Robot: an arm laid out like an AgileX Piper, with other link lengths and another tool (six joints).
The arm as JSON. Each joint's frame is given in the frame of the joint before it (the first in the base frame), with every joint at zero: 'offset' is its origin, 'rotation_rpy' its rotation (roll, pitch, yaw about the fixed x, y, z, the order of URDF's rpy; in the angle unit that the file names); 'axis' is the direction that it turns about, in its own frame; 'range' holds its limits. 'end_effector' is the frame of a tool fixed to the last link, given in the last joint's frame.
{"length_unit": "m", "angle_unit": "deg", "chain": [
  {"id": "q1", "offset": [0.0, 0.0, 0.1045], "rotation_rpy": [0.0, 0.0, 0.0], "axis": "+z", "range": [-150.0, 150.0]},
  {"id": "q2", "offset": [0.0, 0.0, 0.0], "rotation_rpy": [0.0, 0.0, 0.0], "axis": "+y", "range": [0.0, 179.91]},
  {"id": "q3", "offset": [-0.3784, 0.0, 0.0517], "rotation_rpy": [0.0, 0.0, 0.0], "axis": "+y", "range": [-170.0, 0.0]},
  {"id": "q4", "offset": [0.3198, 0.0, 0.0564], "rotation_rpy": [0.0, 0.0, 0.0], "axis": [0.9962, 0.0, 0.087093], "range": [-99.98, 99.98]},
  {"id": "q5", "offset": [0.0, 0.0, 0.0], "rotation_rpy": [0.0, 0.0, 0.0], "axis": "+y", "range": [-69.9, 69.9]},
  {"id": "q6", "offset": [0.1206, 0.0, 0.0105], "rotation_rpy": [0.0, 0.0, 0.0], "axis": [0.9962, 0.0, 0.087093], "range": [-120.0, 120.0]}
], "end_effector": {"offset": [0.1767, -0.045, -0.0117], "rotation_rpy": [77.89, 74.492, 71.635]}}
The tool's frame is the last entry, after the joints.
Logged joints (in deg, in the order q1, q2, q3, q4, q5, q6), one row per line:
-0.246, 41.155, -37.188, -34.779, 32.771, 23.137
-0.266, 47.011, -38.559, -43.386, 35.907, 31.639
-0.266, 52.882, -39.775, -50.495, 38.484, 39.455
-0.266, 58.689, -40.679, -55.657, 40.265, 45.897
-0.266, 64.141, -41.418, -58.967, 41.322, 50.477
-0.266, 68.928, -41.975, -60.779, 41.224, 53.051
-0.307, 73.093, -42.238, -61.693, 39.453, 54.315
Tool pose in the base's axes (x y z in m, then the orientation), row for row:
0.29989, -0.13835, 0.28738, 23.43, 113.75, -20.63
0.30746, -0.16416, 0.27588, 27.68, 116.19, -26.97
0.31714, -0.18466, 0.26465, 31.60, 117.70, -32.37
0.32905, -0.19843, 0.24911, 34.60, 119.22, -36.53
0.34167, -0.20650, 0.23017, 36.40, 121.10, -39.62
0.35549, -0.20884, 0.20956, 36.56, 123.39, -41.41
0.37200, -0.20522, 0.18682, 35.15, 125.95, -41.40
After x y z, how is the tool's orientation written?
As a rotation vector, in degrees.
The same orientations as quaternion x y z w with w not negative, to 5 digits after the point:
0.17022, 0.82641, -0.14988, 0.51537
0.19814, 0.83171, -0.19306, 0.48138
0.22339, 0.83204, -0.22883, 0.45326
0.24174, 0.83295, -0.25522, 0.42734
0.25144, 0.83652, -0.27368, 0.40264
0.25002, 0.84381, -0.28319, 0.38115
0.23857, 0.85484, -0.28099, 0.36520

